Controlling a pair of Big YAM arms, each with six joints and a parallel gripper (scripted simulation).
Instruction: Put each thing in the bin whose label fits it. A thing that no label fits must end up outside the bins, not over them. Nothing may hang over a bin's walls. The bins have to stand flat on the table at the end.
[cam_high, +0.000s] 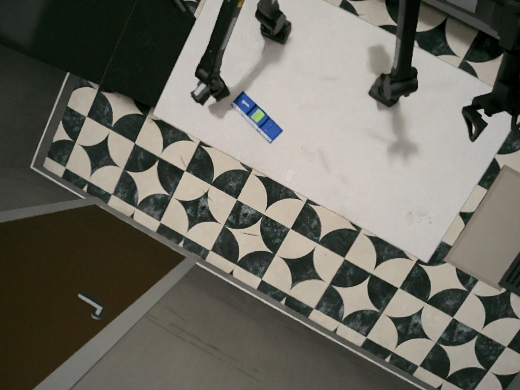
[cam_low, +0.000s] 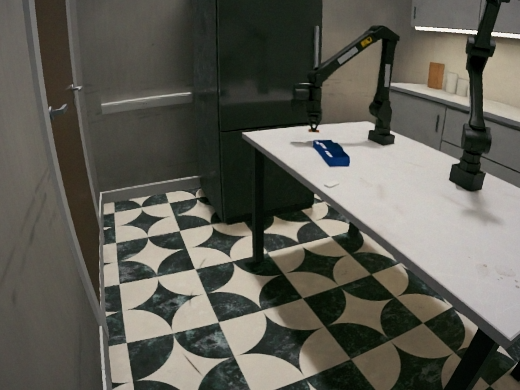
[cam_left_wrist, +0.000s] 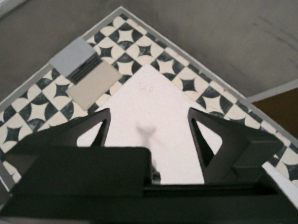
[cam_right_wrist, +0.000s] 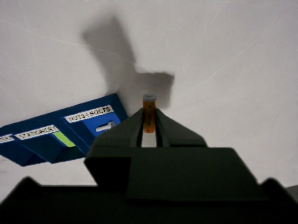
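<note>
The green piece lies 10 mm ahead of my right hand, 180 mm to the left of it and 50 mm below it. From my right hand the other things lie so: orange cylinder right at my right hand; white piece 170 mm ahead, 440 mm to the left, 60 mm below; tiny grey piece 10 mm behind, 100 mm to the left, 50 mm below.
</note>
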